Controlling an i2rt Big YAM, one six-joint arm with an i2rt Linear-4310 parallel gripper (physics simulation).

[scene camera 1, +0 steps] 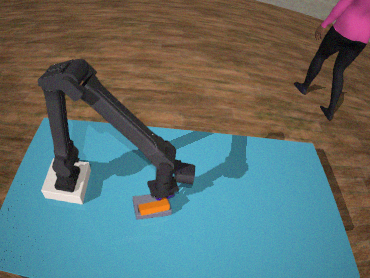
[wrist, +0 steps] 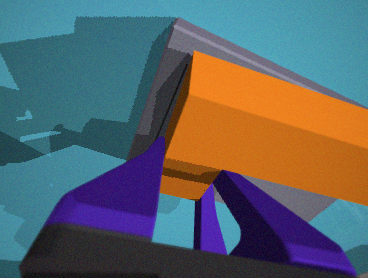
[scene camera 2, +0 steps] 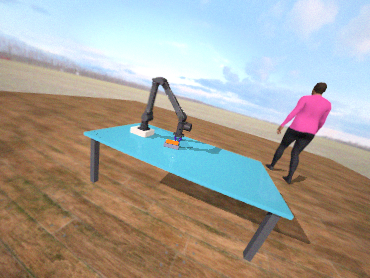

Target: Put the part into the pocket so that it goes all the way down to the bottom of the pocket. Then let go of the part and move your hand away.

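Where they show: gripper, fingertip midpoint: (scene camera 1: 161,199) (wrist: 182,151) (scene camera 2: 176,143); arm's base, origin of the base link: (scene camera 1: 67,179) (scene camera 2: 143,129).
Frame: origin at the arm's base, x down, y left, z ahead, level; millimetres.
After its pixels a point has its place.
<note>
The orange part (scene camera 1: 154,206) {x -15, y -73, z 370 mm} (scene camera 2: 172,142) {x 0, y -81, z 376 mm} (wrist: 270,135) {x -15, y -64, z 394 mm} is a long bar. It lies over the pocket of the grey block (scene camera 1: 135,206) {x 21, y -64, z 297 mm} (scene camera 2: 171,147) {x 48, y -85, z 379 mm} (wrist: 185,42) {x 21, y -63, z 430 mm}, roughly lined up with it, and its top stands above the block's rim. In the wrist view a thin dark gap shows beside the part's near end. The part's underside is hidden, so its depth in the pocket cannot be told. My gripper (scene camera 1: 165,198) {x 21, y -17, z 396 mm} (scene camera 2: 178,138) {x 21, y -17, z 396 mm} (wrist: 182,151) {x 21, y -17, z 396 mm} points down at the block's edge, its purple fingers shut on one end of the part.
The block stands on the blue table (scene camera 1: 260,215) {x 57, y -46, z 819 mm} (scene camera 2: 225,175) {x 57, y -199, z 886 mm}. The arm's white base (scene camera 1: 65,195) {x 7, y -75, z 9 mm} (scene camera 2: 142,132) {x 13, y -74, z 42 mm} is at the table's left in scene camera 1. A person in a pink top (scene camera 1: 357,22) (scene camera 2: 311,114) stands on the floor beyond the table.
</note>
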